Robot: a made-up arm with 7 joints.
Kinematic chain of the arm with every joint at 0, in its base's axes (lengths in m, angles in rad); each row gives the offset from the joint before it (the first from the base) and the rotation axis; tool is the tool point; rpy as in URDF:
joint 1: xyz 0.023 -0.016 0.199 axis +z
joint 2: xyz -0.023 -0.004 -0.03 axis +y
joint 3: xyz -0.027 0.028 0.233 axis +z
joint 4: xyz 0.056 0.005 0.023 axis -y
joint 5: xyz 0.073 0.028 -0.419 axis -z
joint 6: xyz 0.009 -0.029 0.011 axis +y
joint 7: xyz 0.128 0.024 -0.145 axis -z
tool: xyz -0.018 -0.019 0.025 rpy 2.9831 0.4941 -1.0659
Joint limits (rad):
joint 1: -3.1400..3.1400
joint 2: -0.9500..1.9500
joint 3: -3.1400..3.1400
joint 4: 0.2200..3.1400
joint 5: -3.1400..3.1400
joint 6: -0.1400..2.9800
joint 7: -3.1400..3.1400
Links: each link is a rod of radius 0.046 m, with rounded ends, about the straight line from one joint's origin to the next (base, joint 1, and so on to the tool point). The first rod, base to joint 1, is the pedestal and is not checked.
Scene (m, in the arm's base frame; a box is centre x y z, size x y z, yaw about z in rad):
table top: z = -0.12
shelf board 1: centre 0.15 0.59 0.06 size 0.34 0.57 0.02 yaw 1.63
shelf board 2: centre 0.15 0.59 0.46 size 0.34 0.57 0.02 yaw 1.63
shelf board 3: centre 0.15 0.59 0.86 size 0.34 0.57 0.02 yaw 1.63
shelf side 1: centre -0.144 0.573 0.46 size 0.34 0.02 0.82 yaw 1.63
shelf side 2: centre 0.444 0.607 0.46 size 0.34 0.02 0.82 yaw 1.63
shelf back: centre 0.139 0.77 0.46 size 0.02 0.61 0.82 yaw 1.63
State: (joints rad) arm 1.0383 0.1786 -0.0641 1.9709 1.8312 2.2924 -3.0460
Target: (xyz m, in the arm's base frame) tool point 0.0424 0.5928 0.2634
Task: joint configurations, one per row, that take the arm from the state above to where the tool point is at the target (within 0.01 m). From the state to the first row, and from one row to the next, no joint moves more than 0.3 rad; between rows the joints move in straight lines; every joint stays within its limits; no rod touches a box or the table.
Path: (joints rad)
1: 1.0024 -0.0004 -0.1806 1.8522 1.7367 2.5710 -3.0554
2: 0.9666 -0.1793 -0.2972 1.7335 1.6422 2.8496 -3.0648
3: 1.0217 -0.1682 -0.3158 1.4378 1.4402 2.8931 -3.0408
4: 1.0768 -0.1571 -0.3343 1.1421 1.2383 2.9365 -3.0169
5: 1.1318 -0.1459 -0.3529 0.8464 1.0363 2.9800 -2.9929
6: 1.1443 0.0782 -0.2452 1.1023 1.2498 2.7622 -3.0060
7: 1.1568 0.3023 -0.1375 1.3583 1.4633 2.5444 -3.0191
8: 1.1693 0.5265 -0.0298 1.6142 1.6768 2.3266 -3.0321

